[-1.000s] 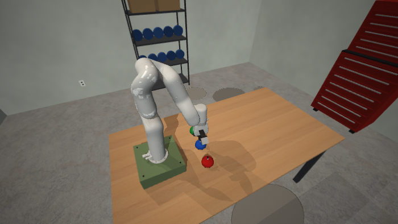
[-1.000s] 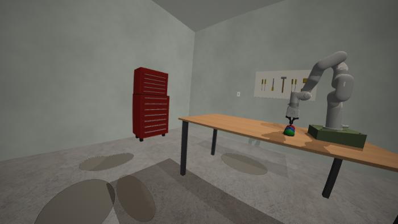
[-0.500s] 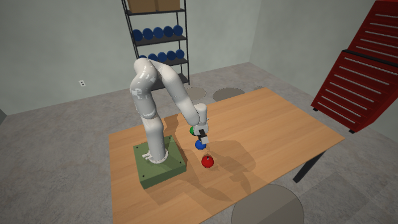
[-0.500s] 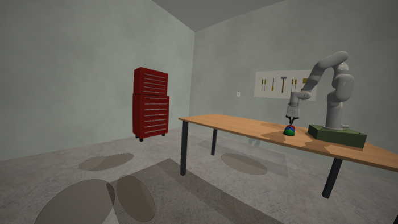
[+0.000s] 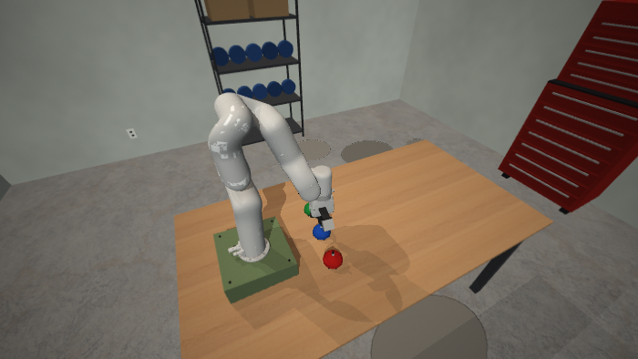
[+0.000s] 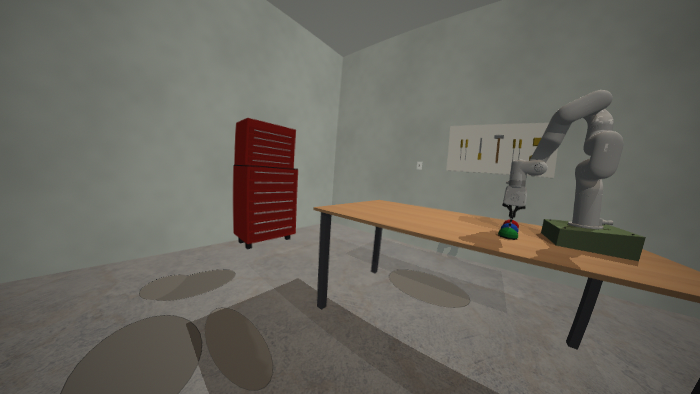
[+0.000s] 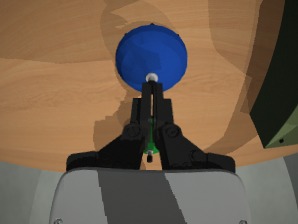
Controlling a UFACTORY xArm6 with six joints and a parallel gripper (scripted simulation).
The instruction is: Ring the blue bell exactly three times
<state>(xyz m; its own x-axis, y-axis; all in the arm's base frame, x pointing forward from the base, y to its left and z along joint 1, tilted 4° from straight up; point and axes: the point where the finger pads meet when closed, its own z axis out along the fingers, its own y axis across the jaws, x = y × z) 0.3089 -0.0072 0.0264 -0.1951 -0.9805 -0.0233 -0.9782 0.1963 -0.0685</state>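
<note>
Right now the blue bell is 50 mm below my hand. The rest, counted from my hand: red bell: 30 mm behind, 150 mm to the right, 50 mm below; green bell: 30 mm ahead, 150 mm to the left, 50 mm below.
</note>
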